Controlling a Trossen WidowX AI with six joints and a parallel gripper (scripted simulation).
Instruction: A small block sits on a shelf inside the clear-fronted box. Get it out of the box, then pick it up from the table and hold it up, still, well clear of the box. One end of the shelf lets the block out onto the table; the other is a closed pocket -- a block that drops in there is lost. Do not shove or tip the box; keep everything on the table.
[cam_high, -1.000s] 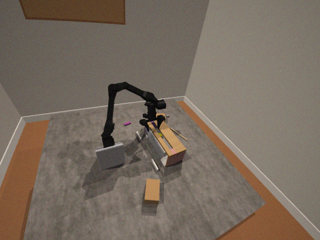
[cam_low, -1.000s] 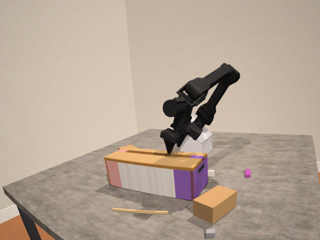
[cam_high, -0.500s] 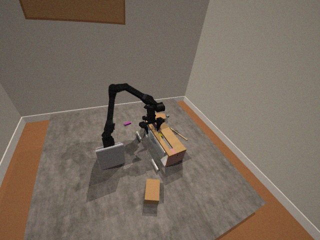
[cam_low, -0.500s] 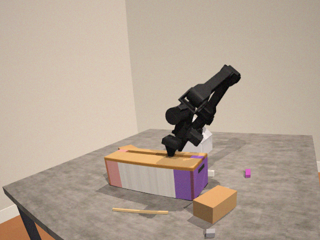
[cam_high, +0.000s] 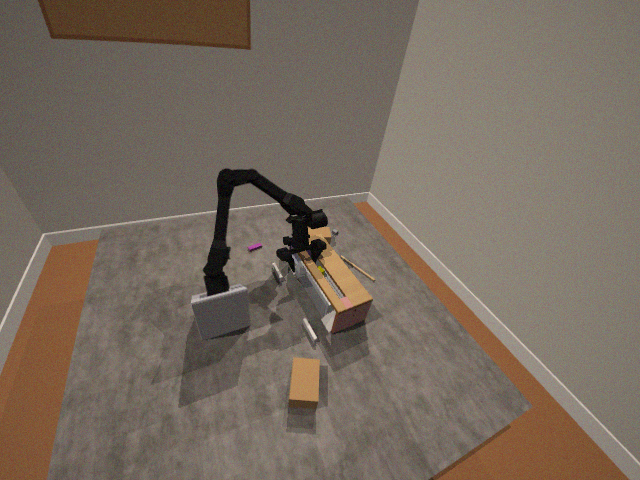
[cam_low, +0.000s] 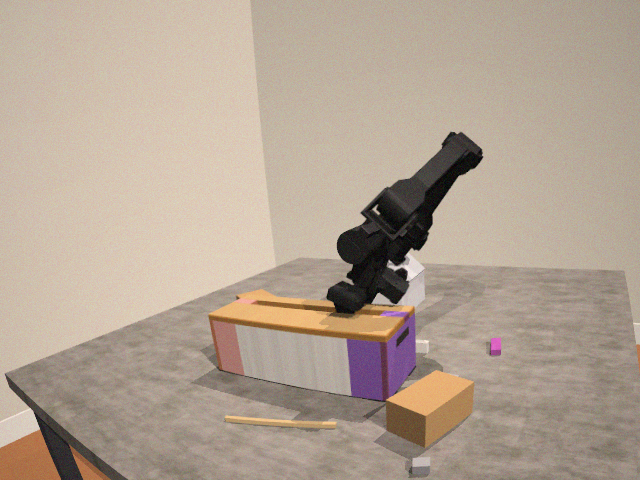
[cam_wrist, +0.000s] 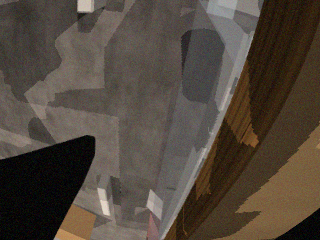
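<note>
Now: the yellow-green block 50 mm ahead of my gripper tip and 30 mm to the right of it. Round my gripper tip: wooden stick (270 mm ahead, 80 mm below).
</note>
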